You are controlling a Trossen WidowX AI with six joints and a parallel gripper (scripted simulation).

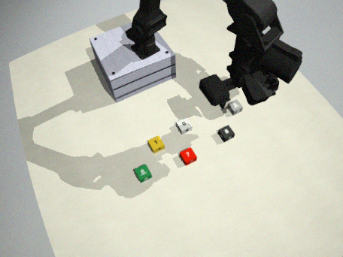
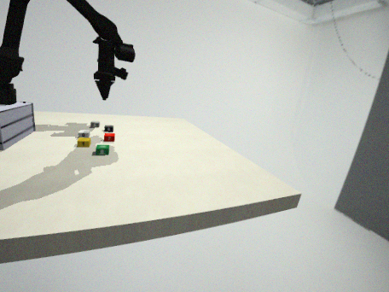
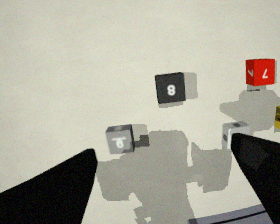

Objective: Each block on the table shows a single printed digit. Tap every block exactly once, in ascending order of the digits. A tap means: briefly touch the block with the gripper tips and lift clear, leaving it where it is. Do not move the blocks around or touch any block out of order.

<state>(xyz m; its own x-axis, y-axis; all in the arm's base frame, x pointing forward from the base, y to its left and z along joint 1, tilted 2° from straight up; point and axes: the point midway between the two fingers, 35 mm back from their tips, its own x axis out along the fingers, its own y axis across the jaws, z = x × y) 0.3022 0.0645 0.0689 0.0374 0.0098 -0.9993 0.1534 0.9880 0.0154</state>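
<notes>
Now: the white block 8 cm behind my gripper tip, 10 cm to the right of it and 11 cm below it. The rest, counted from my gripper tip: red block (15 cm to the right, 11 cm below); then grey block (4 cm behind, 5 cm to the left, 11 cm below); then black block (1 cm ahead, 2 cm to the right, 11 cm below).
</notes>
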